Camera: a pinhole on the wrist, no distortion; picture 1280 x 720 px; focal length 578.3 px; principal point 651.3 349.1 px. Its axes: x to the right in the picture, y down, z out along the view. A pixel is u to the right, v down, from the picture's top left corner.
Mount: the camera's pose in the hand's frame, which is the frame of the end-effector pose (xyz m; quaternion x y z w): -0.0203 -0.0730 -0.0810 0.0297 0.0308 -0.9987 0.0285
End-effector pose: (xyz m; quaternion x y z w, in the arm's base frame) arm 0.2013 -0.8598 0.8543 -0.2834 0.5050 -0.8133 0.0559
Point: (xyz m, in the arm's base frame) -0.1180 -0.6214 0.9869
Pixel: behind the camera
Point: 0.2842 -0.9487 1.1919
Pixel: 410 679
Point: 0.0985 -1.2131 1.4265
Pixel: 65 616
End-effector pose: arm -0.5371 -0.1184 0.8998 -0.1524 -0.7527 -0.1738 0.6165
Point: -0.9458 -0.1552 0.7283
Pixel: 714 501
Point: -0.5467 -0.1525 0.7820
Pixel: 1158 110
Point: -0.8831 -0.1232 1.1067
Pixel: 116 464
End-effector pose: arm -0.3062 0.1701 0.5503 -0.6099 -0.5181 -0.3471 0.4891
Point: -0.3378 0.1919 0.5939
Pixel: 200 120
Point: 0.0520 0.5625 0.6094
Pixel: outside the picture
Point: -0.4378 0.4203 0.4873
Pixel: 610 375
